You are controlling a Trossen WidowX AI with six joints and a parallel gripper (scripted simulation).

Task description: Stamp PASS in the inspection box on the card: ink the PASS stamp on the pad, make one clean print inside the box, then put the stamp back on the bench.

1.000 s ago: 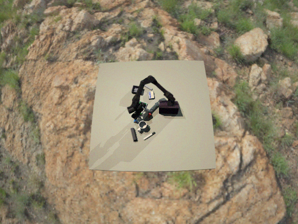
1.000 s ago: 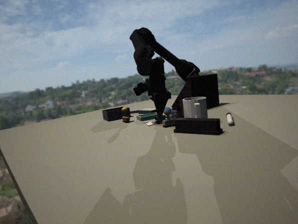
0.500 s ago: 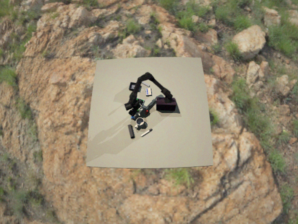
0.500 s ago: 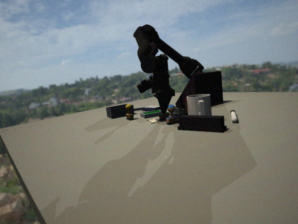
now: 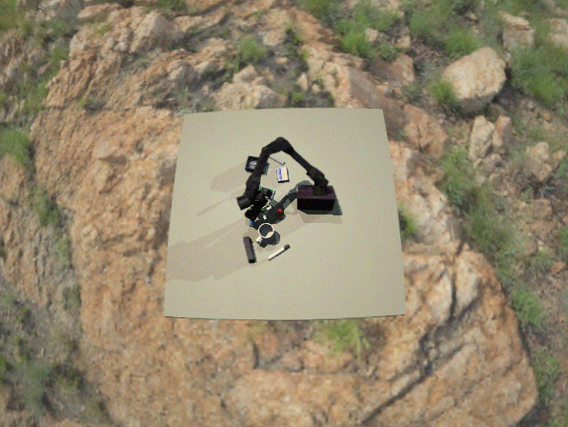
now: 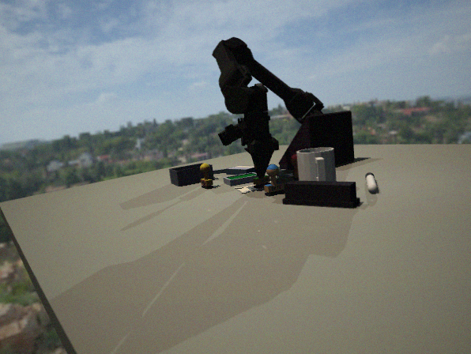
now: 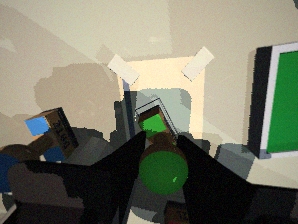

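My gripper tip is now 3 cm above the cream card and 1 cm to the left of it. Round my gripper tip: green-knobbed stamp: right at my gripper tip; blue-knobbed stamp: 8 cm to the left, 4 cm ahead; red-knobbed stamp: 11 cm behind, 3 cm to the left, 1 cm below.
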